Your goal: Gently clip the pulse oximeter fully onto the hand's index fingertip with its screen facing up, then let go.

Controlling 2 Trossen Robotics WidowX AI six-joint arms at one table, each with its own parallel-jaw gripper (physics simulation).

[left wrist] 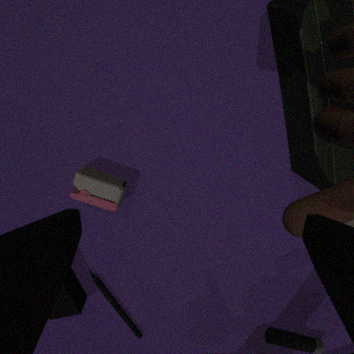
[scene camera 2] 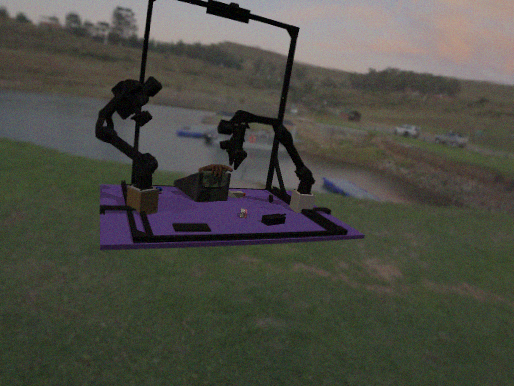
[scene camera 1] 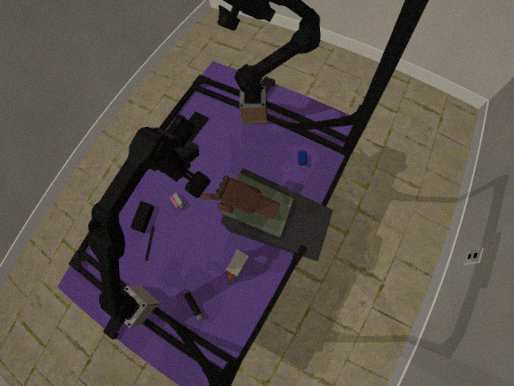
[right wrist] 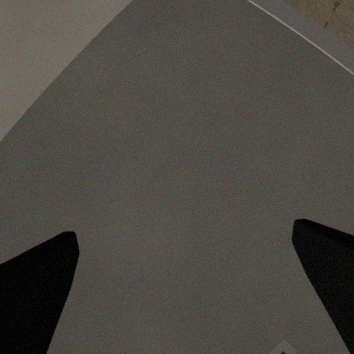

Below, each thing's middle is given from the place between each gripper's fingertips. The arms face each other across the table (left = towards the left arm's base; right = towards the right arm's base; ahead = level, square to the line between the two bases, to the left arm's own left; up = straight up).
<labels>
Right now the index finger [left wrist: 325, 202] is 8 cm behind my left hand, 2 cm below it and 1 cm to the left of it. From my left hand the other things lie so: grey plate [scene camera 1: 308, 221] 27 cm behind, 18 cm below, 6 cm to the right; pink-and-white pulse oximeter [left wrist: 92, 186] 20 cm below, 10 cm ahead, 5 cm to the left; green pad [scene camera 1: 275, 226] 21 cm behind, 9 cm below, 5 cm to the right.
I see my right gripper 55 cm to the right of the index finger, 26 cm above it and 23 cm past it. Round my right hand: grey plate: 49 cm to the left, 42 cm behind, 41 cm below; pink-and-white pulse oximeter: 59 cm to the left, 44 cm below, 5 cm behind; green pad: 50 cm to the left, 36 cm behind, 33 cm below.
</labels>
